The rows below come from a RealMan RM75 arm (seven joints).
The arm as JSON. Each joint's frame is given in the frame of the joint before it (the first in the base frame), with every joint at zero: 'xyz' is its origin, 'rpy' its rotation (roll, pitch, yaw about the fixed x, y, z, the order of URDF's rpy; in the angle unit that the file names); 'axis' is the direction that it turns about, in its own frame. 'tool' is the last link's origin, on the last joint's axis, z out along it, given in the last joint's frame.
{
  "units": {
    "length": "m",
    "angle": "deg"
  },
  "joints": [
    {
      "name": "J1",
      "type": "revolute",
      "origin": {
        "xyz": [
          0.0,
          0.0,
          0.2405
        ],
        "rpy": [
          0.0,
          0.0,
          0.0
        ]
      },
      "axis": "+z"
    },
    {
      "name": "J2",
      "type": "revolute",
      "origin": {
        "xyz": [
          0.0,
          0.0,
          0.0
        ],
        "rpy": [
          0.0,
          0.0,
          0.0
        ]
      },
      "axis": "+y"
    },
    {
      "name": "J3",
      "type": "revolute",
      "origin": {
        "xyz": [
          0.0,
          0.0,
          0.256
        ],
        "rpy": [
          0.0,
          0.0,
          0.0
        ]
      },
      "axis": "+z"
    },
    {
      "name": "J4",
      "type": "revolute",
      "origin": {
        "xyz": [
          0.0,
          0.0,
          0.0
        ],
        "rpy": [
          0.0,
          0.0,
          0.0
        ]
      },
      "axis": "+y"
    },
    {
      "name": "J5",
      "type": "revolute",
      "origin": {
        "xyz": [
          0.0,
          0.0,
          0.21
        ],
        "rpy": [
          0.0,
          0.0,
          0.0
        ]
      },
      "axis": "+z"
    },
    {
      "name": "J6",
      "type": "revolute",
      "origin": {
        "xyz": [
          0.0,
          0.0,
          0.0
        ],
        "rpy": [
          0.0,
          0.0,
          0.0
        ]
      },
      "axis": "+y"
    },
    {
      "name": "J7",
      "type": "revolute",
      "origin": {
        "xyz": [
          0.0,
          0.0,
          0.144
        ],
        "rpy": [
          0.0,
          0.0,
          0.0
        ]
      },
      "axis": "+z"
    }
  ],
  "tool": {
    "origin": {
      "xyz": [
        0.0,
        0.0,
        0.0
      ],
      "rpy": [
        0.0,
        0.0,
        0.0
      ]
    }
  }
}
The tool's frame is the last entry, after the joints.
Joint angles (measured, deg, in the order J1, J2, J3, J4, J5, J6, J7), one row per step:
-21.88, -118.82, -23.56, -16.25, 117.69, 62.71, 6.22
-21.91, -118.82, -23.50, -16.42, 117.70, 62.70, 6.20
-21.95, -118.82, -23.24, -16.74, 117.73, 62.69, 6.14
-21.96, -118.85, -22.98, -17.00, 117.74, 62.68, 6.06
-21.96, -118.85, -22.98, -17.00, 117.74, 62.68, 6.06
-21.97, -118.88, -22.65, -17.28, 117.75, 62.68, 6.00
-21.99, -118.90, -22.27, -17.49, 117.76, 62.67, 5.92
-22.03, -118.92, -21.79, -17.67, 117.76, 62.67, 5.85
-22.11, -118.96, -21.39, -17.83, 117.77, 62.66, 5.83
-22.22, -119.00, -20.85, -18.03, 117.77, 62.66, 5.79
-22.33, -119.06, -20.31, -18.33, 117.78, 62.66, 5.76
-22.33, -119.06, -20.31, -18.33, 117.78, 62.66, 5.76
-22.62, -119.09, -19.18, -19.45, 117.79, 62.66, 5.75
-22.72, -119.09, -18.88, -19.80, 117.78, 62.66, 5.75
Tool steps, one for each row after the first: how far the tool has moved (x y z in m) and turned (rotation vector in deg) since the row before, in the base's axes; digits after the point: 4 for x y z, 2 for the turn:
0.0009, 0.0001, -0.0006, -0.09, -0.15, -0.11
0.0018, -0.0002, -0.0014, -0.30, -0.25, -0.27
0.0015, -0.0005, -0.0015, -0.29, -0.25, -0.20
0.0000, 0.0000, 0.0000, 0.00, 0.00, 0.00
0.0017, -0.0006, -0.0017, -0.34, -0.23, -0.25
0.0014, -0.0007, -0.0016, -0.38, -0.16, -0.25
0.0014, -0.0008, -0.0017, -0.44, -0.09, -0.31
0.0016, -0.0005, -0.0016, -0.38, -0.07, -0.32
0.0020, -0.0006, -0.0020, -0.50, -0.08, -0.42
0.0025, -0.0007, -0.0024, -0.53, -0.18, -0.46
0.0000, 0.0000, 0.0000, 0.00, 0.00, 0.00
0.0072, -0.0012, -0.0054, -1.17, -0.70, -1.17
0.0022, -0.0003, -0.0015, -0.31, -0.23, -0.34

